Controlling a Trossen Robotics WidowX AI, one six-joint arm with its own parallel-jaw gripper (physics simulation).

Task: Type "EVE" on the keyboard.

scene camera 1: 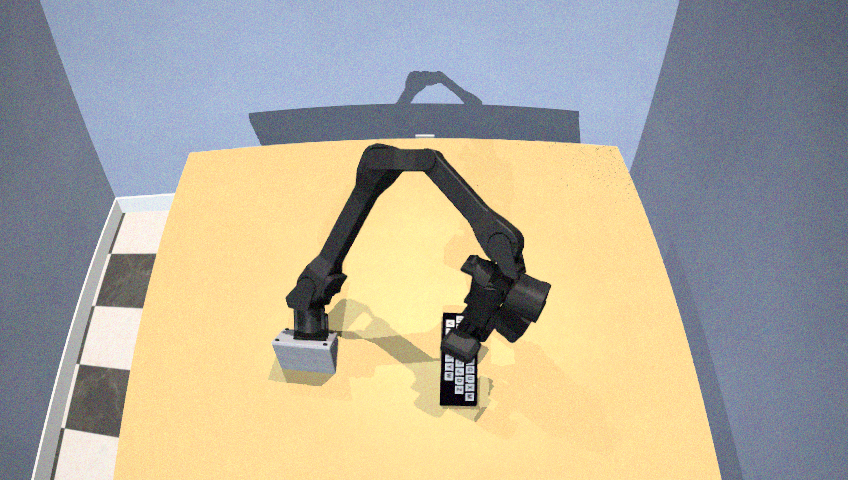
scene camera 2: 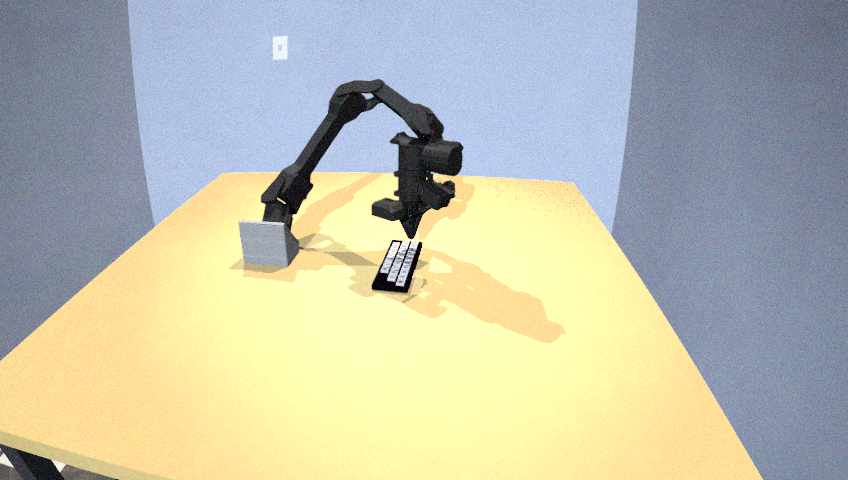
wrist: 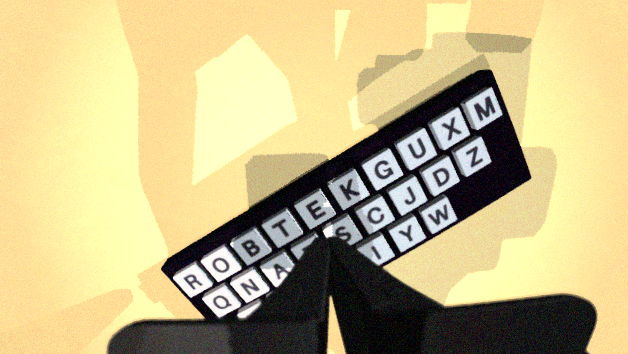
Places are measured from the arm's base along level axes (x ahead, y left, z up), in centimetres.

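Where they show: gripper, fingertip midpoint: [scene camera 1: 475, 341] [scene camera 2: 411, 238] [wrist: 326, 247]; arm's base, link origin: [scene camera 1: 309, 336] [scene camera 2: 273, 232].
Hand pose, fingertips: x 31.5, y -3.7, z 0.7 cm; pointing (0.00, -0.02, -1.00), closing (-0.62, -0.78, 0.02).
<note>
Each offset is from my fingertips to the top centre of the thing. Level surfaces: height alone.
A black keyboard {dx -2.6, dy -0.3, dz -4.9 cm} [scene camera 1: 447, 395] [scene camera 2: 383, 286] [wrist: 507, 159] with white letter keys lies flat on the table. The E key {dx -0.4, dy +0.4, dz -4.9 cm} [wrist: 316, 210] shows in its top row in the wrist view, between T and K. At the bottom left, a white sliver of a key {dx -3.4, dy +7.6, dz -4.9 cm} [wrist: 249, 310], apparently V, shows beside the left finger; its letter is hidden. My gripper [scene camera 2: 410, 236] [wrist: 326, 247] is shut and empty, pointing down, its tips a little above the keyboard. In the wrist view the tips overlap the lower edge of the S key, below and slightly right of E. The fingers hide most of the lower-left keys.
The arm's grey base block [scene camera 1: 305, 353] [scene camera 2: 263, 243] stands on the table {dz -6.7 cm} [scene camera 1: 238, 428] [scene camera 2: 357, 386], left of the keyboard. The arm arches over the table between base and keyboard. Arm shadows fall across the keyboard and tabletop. Blue-grey walls stand around the table.
</note>
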